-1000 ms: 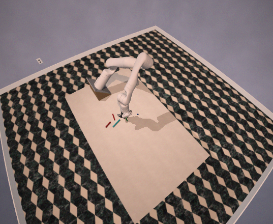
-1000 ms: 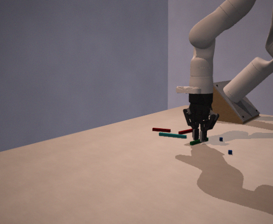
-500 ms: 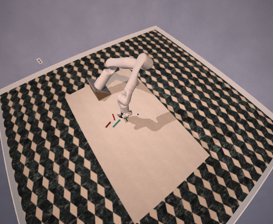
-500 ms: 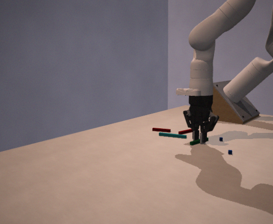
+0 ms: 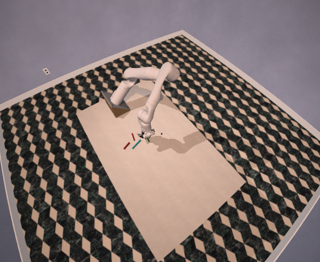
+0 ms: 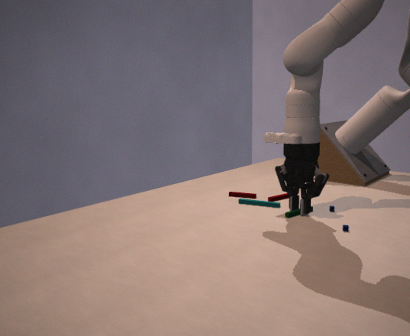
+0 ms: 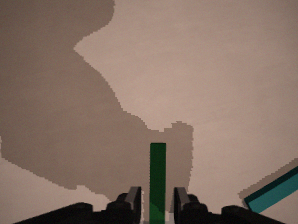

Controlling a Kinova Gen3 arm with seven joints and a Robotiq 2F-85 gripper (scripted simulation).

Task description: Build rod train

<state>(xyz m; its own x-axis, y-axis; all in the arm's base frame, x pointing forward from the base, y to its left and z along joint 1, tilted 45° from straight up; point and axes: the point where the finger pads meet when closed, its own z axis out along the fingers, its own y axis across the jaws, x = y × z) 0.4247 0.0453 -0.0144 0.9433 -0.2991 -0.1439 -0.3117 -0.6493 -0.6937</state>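
Now: hand 10 mm above the green rod. Round my hand: turquoise rod: 110 mm to the right, 10 mm below, 10 mm behind; grey rod: 70 mm behind, 40 mm to the right, 10 mm below; red rod: 90 mm to the right, 90 mm behind, 10 mm below.
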